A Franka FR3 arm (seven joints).
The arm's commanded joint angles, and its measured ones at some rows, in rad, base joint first. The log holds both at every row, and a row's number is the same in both.
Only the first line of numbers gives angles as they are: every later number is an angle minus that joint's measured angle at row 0.
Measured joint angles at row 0:
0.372 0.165 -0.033 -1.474 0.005 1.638 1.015
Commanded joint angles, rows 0 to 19:
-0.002 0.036 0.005 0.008 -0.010 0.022 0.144
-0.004 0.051 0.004 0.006 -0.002 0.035 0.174
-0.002 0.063 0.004 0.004 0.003 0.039 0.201
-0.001 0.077 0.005 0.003 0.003 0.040 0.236
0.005 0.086 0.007 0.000 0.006 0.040 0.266
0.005 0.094 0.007 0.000 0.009 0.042 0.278
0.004 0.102 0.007 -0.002 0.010 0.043 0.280
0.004 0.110 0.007 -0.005 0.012 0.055 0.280
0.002 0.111 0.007 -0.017 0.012 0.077 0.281
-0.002 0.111 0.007 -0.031 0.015 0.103 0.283
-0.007 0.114 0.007 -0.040 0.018 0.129 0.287
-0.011 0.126 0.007 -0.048 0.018 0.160 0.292
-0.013 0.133 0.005 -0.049 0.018 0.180 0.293
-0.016 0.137 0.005 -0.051 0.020 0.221 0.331
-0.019 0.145 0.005 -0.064 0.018 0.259 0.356
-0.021 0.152 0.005 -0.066 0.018 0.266 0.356
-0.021 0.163 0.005 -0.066 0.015 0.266 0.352
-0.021 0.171 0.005 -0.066 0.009 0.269 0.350
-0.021 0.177 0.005 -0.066 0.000 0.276 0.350
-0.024 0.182 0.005 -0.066 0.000 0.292 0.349
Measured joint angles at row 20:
-0.010 0.168 -0.003 -0.056 0.003 0.245 0.331
